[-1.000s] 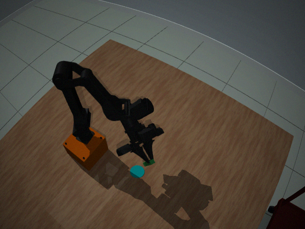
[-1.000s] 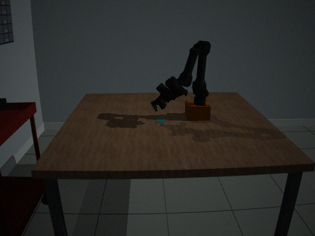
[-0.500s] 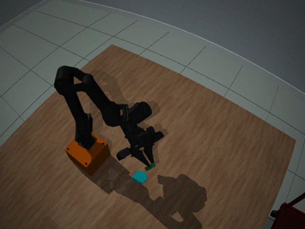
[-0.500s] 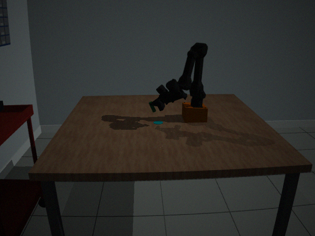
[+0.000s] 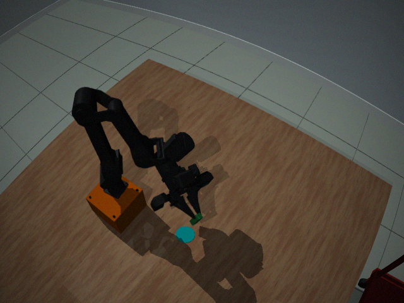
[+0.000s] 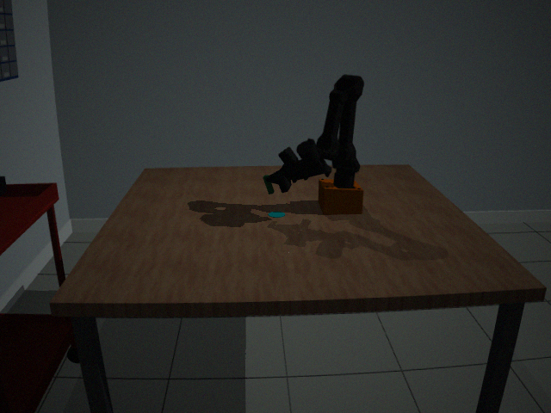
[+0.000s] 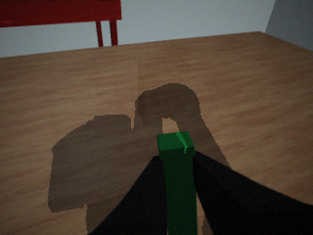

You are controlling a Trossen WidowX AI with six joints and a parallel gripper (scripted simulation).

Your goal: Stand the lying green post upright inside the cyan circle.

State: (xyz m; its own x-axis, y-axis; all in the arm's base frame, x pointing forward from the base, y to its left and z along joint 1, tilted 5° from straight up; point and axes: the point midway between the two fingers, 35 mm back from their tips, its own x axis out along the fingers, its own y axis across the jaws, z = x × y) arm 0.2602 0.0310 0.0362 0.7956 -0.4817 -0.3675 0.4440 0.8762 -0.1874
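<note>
Right now the cyan circle is 14 cm below my gripper tip, 4 cm behind it and 1 cm to the right of it. From my gripper tip the other things lie so: green post 2 cm below, 1 cm behind.
</note>
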